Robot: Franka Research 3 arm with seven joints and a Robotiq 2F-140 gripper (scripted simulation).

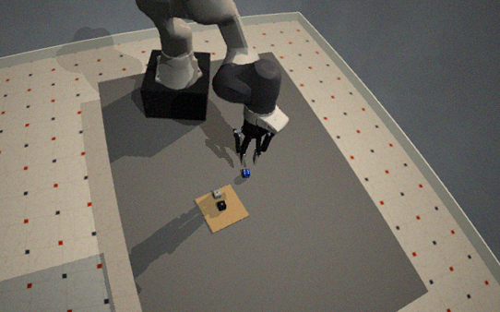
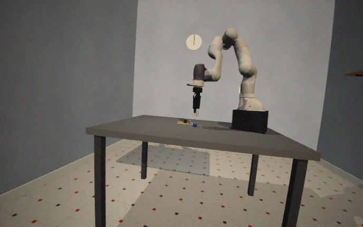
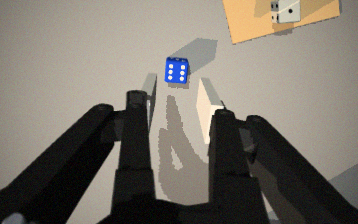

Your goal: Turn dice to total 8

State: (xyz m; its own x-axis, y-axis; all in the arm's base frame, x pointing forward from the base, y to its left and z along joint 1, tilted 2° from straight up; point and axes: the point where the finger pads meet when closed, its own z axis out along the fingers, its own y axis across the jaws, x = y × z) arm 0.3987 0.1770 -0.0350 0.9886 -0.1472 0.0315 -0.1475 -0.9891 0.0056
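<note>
Now: the blue die 100 mm below my hand. From my hand the other things lie so: black die: 110 mm ahead, 120 mm to the right, 100 mm below; white die: 60 mm ahead, 120 mm to the right, 100 mm below; tan mat: 110 mm ahead, 120 mm to the right, 110 mm below.
</note>
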